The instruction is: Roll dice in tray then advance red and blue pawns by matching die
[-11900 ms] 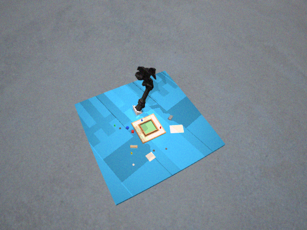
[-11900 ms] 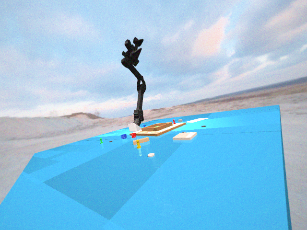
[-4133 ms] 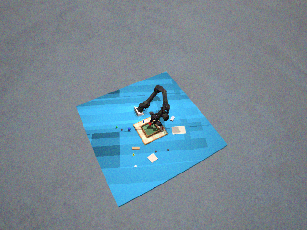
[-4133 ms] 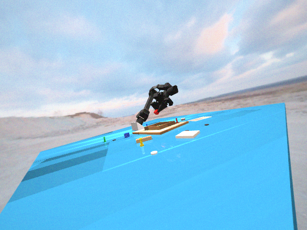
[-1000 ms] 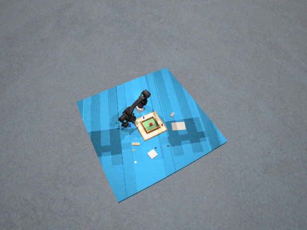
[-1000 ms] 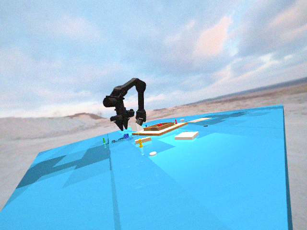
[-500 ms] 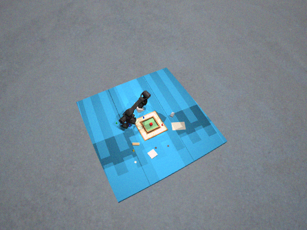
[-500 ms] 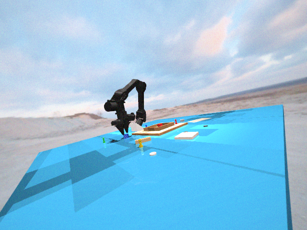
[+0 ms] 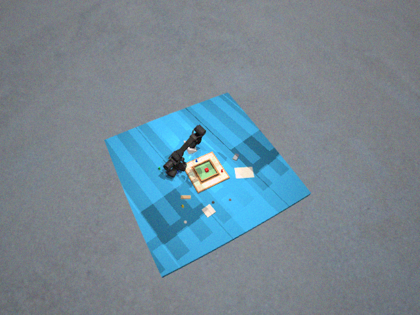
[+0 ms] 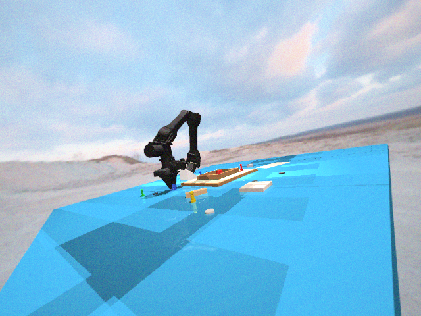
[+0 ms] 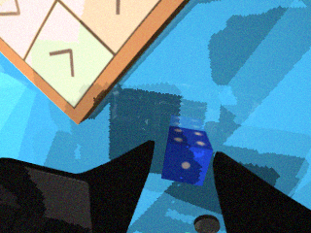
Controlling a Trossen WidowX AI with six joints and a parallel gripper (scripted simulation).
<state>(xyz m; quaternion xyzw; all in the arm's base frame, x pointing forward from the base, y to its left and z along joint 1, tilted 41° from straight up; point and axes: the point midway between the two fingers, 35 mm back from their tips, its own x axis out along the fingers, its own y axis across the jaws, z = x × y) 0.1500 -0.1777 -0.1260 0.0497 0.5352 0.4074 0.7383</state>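
Now: gripper tip 31 cm to the right of the red pawn, 19 cm short of it and 2 cm below it. From my gripper tip the other things lie so: green tray 20 cm to the left, 12 cm ahead; blue pawn 18 cm to the left, 2 cm above; green pawn 11 cm to the right, 10 cm behind, 1 cm above.
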